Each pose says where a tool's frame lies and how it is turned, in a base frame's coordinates. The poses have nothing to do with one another.
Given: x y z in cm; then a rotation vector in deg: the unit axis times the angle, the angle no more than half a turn.
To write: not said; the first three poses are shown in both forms.
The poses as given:
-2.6 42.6 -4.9 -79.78 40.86 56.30
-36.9 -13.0 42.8 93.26 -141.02 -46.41
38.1 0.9 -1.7 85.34 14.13 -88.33
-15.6 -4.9 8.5 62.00 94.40 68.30
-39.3 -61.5 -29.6 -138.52 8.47 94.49
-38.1 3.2 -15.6 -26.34 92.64 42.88
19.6 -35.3 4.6 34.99 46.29 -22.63
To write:
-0.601 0.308 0.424 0.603 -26 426 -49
0.531 -0.804 -0.264 0.041 -369 -130 428
0.608 0.101 -0.630 0.472 381 9 -17
0.429 0.653 0.473 0.407 -156 -49 85
-0.820 0.050 0.560 0.105 -393 -615 -296
-0.199 0.699 0.324 0.606 -381 32 -156
0.291 0.384 -0.188 0.856 196 -353 46

